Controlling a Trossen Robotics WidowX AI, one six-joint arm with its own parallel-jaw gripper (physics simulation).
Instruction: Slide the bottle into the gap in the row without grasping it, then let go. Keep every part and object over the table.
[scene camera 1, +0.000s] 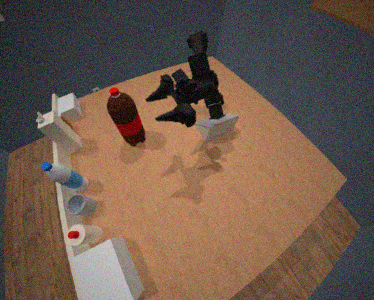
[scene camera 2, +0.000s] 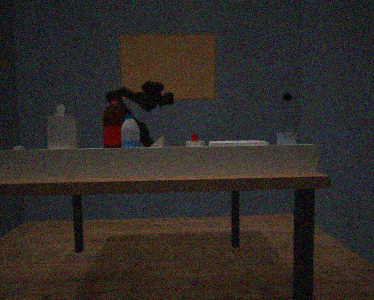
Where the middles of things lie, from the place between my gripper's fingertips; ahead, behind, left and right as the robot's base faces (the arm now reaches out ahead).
Scene:
I see my gripper 180 mm to the left of the dark brown bottle (scene camera 1: 122, 109), 160 mm above it and 50 mm short of it. From my hand the other things lie so: blue-capped bottle (scene camera 1: 59, 173) (380 mm ahead, 200 mm below, 110 mm to the right); then pale pump bottle (scene camera 2: 61, 130) (350 mm ahead, 340 mm to the right, 180 mm below).

